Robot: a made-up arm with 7 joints.
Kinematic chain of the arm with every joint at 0, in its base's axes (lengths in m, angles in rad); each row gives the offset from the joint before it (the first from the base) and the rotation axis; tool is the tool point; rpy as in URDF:
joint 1: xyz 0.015 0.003 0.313 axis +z
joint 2: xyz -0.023 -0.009 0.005 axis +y
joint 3: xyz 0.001 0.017 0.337 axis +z
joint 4: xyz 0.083 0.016 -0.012 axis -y
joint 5: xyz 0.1 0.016 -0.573 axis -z
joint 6: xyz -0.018 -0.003 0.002 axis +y
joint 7: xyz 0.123 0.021 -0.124 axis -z
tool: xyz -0.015 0.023 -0.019 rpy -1.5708 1.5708 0
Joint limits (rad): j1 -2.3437..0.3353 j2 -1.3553..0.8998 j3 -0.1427..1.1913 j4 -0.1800..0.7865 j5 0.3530..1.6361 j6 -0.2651..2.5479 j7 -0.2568..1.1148
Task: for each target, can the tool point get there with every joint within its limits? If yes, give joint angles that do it. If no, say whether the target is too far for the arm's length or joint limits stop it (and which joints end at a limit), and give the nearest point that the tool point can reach.
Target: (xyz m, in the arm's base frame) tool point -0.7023 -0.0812 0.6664
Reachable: no: joint limits stop it (at a limit: joint 1, joint 3, joint 4, joint 6, joint 7) | nearest point -0.4961 -0.2270 0.6428 | short by 0.254 m
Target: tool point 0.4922 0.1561 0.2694
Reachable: yes | joints -0.2146 -0.8641 0.7730 0.1707 1.4197 0.2959 0.0747
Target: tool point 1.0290 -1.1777 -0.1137
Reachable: no: too far | nearest point 0.4856 -0.5450 0.1030 | short by 0.862 m
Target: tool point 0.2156 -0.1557 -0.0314
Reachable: yes | joints -1.4031 -0.2843 0.0784 0.0146 0.6985 1.3953 0.7054
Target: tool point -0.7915 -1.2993 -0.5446
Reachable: no: too far | nearest point -0.3132 -0.5408 -0.0464 | short by 1.026 m
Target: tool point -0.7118 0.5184 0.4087
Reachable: no: joint limits stop it (at a limit: joint 1, joint 2, joint 3, joint 7) | nearest point -0.3658 0.4127 0.2287 | short by 0.404 m
